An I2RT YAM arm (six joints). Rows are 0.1 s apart.
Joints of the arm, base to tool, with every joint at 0 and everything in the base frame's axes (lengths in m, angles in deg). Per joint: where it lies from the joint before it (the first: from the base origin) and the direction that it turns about. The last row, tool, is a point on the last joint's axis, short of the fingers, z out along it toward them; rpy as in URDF.
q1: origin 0 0 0.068 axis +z
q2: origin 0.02 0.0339 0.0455 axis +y
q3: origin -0.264 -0.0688 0 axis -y
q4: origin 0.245 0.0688 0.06 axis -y
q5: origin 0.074 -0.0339 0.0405 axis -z
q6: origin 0.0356 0 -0.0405 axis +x
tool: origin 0 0 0 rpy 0 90 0
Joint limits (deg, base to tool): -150..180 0..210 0..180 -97..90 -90..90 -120..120
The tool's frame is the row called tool.
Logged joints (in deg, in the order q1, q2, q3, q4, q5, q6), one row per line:
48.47 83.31 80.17 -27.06 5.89 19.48
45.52 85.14 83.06 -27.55 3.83 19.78
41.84 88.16 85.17 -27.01 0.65 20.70
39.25 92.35 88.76 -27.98 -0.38 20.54
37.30 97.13 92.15 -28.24 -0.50 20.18
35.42 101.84 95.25 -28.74 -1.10 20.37
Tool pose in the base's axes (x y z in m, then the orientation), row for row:
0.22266 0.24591 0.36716 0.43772 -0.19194 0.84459 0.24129
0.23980 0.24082 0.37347 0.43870 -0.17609 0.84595 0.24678
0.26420 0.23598 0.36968 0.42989 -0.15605 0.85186 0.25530
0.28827 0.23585 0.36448 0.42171 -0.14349 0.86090 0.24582
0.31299 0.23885 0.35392 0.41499 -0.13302 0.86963 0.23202
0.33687 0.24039 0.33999 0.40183 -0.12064 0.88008 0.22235
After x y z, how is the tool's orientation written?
As a quaternion, w x y z.
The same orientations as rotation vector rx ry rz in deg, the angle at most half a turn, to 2 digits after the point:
-27.34 120.32 34.37
-25.07 120.46 35.14
-22.31 121.78 36.50
-20.59 123.54 35.27
-19.15 125.18 33.40
-17.47 127.45 32.20

